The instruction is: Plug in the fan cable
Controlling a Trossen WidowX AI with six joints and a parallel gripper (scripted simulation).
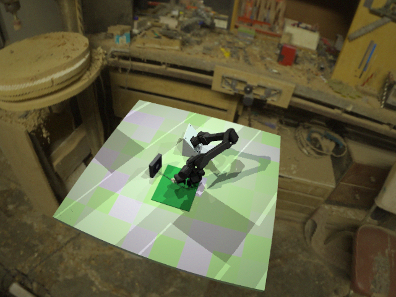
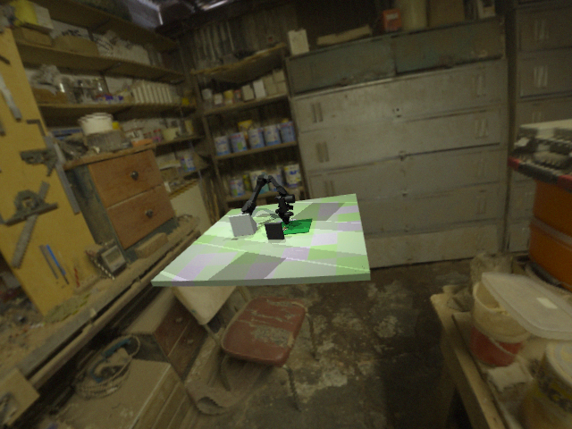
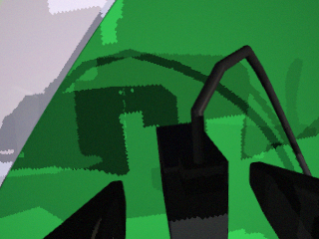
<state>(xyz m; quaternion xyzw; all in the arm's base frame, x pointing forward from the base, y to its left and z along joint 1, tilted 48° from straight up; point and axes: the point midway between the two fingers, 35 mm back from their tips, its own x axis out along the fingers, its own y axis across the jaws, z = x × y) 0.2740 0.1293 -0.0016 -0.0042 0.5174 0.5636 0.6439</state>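
Right now my gripper tip is 100 mm to the left of the white four-pin header, 20 mm short of it and 20 mm above it. From my gripper tip the other things lie so: black fan 230 mm to the right, 40 mm above; green board 50 mm to the right, 50 mm ahead, 30 mm below; fan plug 10 mm to the left, 10 mm above.
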